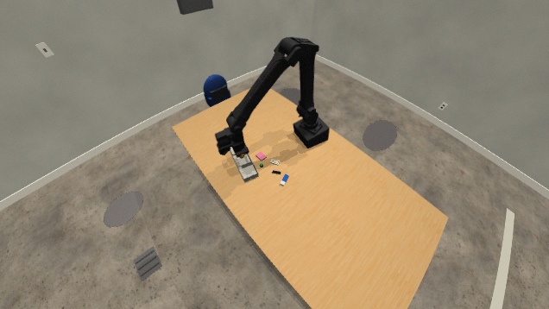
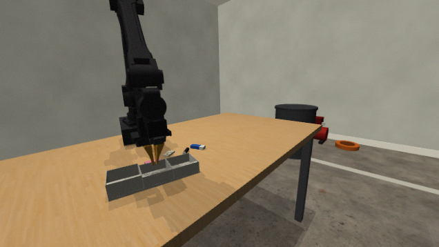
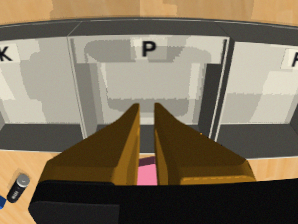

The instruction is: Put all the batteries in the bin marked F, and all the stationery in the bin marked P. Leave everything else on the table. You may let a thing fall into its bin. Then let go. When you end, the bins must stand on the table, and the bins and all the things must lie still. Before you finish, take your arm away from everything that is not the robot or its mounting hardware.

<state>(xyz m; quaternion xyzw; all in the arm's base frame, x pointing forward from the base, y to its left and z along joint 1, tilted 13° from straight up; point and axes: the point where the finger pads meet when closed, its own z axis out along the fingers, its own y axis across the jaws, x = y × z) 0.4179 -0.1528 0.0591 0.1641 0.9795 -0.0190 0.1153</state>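
Now: hand 30 mm above the bin rack. From my hand the other things lie so: green ball (50 mm behind, 100 mm to the left, 50 mm below); then pink eraser block (100 mm behind, 50 mm to the left, 50 mm below); then white domino-like piece (130 mm behind, 140 mm to the left, 50 mm below).
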